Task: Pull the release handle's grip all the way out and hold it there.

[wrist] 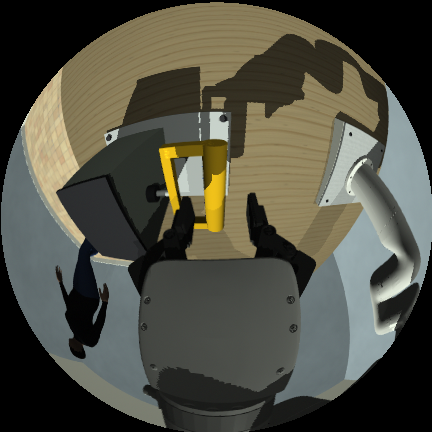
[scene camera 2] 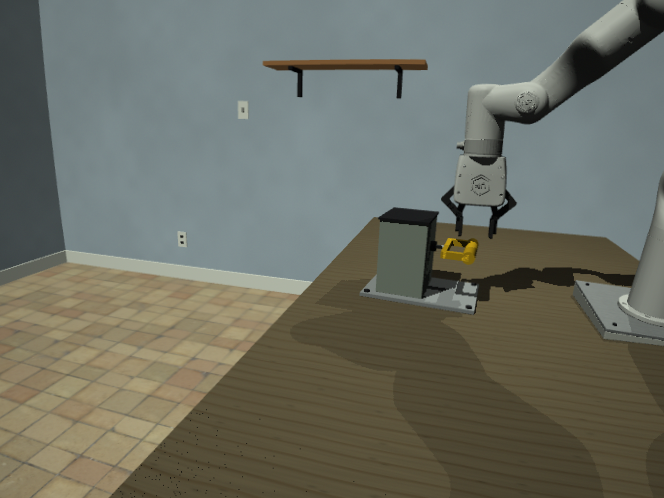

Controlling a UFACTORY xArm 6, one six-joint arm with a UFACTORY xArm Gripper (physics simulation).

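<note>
The yellow release handle's grip (scene camera 2: pixel 470 250) (wrist: pixel 215 187) is a thick bar on a yellow frame. A short silver rod and a black collar (wrist: pixel 152 193) join the frame to the side of a grey-green box (scene camera 2: pixel 403 259) with a dark top. The box stands on a light grey base plate (scene camera 2: pixel 449 304) (wrist: pixel 220 131). My gripper (scene camera 2: pixel 475 234) (wrist: pixel 219 204) points down, partly open and empty, with its fingertips just above the handle. In the wrist view the left finger covers part of the yellow frame and the right finger is right of the grip bar.
The robot's own base plate (scene camera 2: pixel 600 316) (wrist: pixel 332 167) stands on the wooden table (scene camera 2: pixel 343 418) to the right. A wooden shelf (scene camera 2: pixel 345 64) hangs on the wall. A person (wrist: pixel 86 310) in dark clothes shows beyond the box in the wrist view. The table's left edge borders the tiled floor (scene camera 2: pixel 134 332).
</note>
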